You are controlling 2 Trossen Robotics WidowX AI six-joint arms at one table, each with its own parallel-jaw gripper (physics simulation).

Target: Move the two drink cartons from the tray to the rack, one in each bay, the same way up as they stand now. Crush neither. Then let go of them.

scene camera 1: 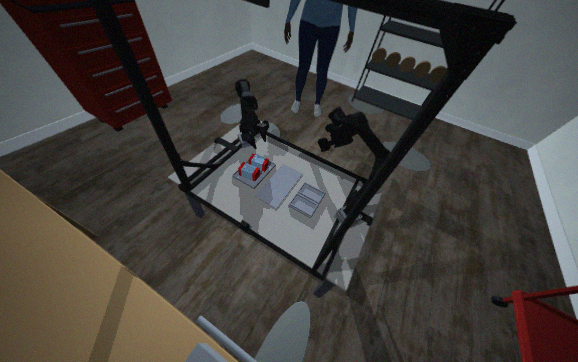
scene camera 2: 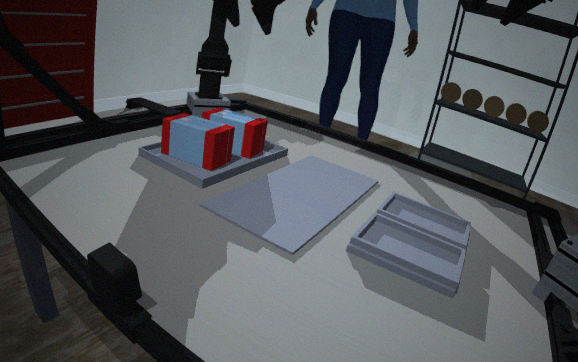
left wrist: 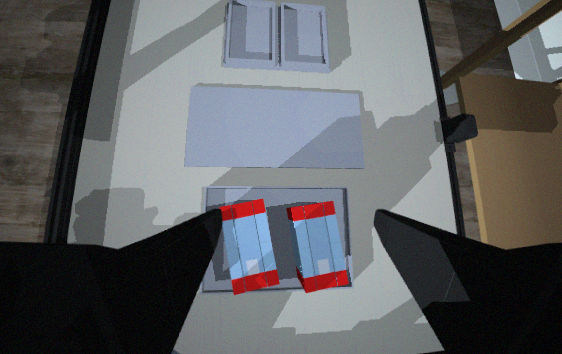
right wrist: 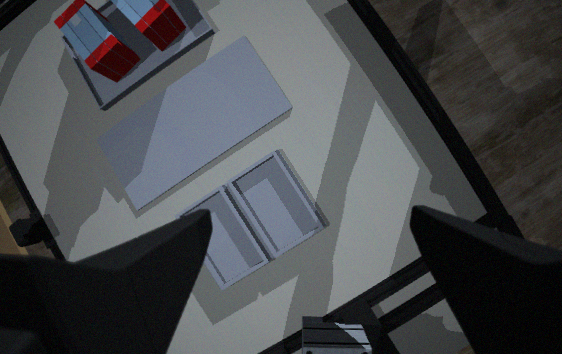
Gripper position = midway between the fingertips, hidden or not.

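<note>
Left gripper (left wrist: 298, 216): open, holds nothing. Right gripper (right wrist: 310, 218): open, holds nothing. A flat grey mat (scene camera 2: 287, 208) (scene camera 1: 279, 185) (left wrist: 227, 127) (right wrist: 230, 96) is also present.
</note>
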